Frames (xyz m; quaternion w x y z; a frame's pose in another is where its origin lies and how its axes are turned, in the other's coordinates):
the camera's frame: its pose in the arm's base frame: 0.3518 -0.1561 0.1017 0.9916 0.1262 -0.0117 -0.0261
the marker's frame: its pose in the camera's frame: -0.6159 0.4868 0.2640 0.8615 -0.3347 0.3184 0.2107
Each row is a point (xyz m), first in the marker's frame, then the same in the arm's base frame.
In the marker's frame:
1: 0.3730 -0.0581 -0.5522
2: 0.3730 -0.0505 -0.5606
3: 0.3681 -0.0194 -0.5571
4: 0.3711 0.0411 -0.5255
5: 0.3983 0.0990 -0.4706
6: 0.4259 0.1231 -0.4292
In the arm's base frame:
1: -0.1767 0.0511 -0.1546
2: -0.1843 0.0529 -0.1628
3: -0.2028 0.0784 -0.1655
4: -0.2192 0.1445 -0.1600
5: -0.2065 0.2274 -0.1516
6: -0.1814 0.2761 -0.1444

